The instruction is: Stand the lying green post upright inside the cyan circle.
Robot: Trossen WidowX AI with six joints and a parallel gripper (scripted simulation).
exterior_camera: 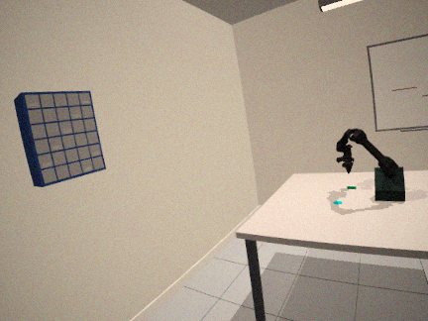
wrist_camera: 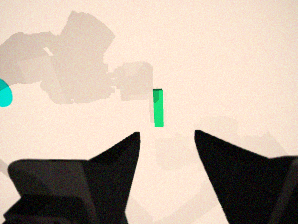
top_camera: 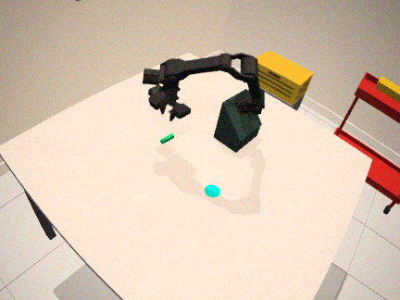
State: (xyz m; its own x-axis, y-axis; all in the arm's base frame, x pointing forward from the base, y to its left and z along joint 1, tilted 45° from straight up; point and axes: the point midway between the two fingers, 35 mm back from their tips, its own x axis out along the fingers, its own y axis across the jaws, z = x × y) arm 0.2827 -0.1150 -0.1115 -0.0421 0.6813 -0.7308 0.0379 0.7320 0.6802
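Now: the green post 120 mm below my gripper tip and 10 mm behind it. Round my gripper tip: cyan circle 310 mm to the left, 120 mm below, 40 mm ahead.
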